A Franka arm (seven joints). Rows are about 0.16 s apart.
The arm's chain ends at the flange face. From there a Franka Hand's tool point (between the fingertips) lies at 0.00 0.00 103.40 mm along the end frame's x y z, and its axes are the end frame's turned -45 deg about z.
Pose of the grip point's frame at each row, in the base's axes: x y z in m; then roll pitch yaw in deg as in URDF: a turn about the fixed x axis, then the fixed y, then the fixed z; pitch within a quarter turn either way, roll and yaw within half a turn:
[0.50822 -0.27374 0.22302 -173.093 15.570 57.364]
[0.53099 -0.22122 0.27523 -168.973 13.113 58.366]
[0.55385 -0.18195 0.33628 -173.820 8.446 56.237]
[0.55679 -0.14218 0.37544 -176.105 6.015 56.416]
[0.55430 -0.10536 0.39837 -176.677 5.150 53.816]
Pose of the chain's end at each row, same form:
[0.53355 -0.25724 0.32190 173.564 15.766 10.526]
[0.55991 -0.21199 0.37407 178.280 16.986 11.838]
[0.57150 -0.17558 0.43796 178.336 10.320 10.630]
[0.56862 -0.13706 0.47803 178.480 7.000 11.118]
[0.56461 -0.10142 0.50118 178.695 5.987 8.598]

